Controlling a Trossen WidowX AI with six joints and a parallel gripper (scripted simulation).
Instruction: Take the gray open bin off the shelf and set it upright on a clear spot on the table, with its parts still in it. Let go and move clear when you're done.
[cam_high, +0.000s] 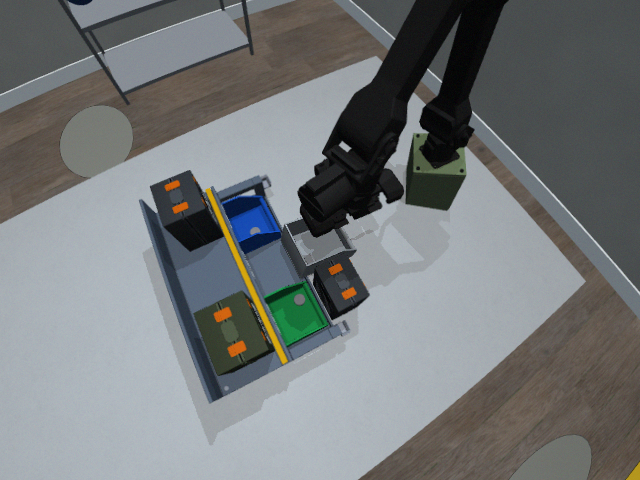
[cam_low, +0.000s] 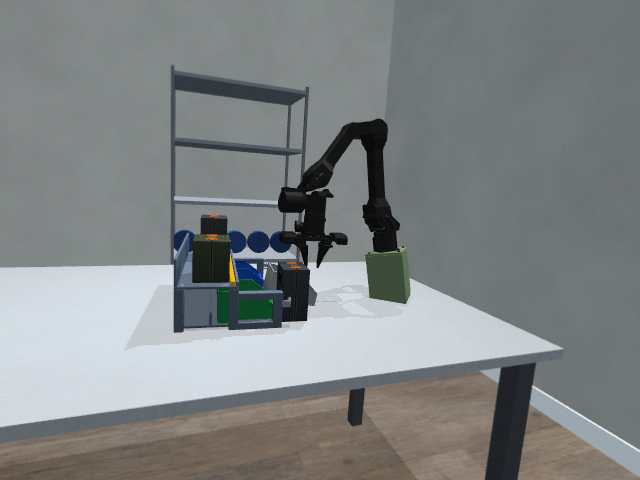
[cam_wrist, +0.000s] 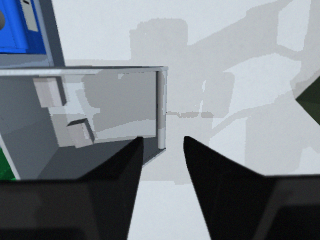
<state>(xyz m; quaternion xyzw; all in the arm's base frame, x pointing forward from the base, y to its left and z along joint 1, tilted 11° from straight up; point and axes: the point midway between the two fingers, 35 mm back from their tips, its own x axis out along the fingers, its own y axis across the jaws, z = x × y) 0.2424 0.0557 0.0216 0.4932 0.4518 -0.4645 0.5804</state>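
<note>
The gray open bin is 6 cm ahead of my hand and 8 cm below it. Round my hand: yellow rail: 23 cm ahead, 2 cm to the left, 2 cm below; blue bin: 20 cm ahead, 10 cm to the right, 9 cm below; green bin: 18 cm ahead, 12 cm to the left, 9 cm below.
</note>
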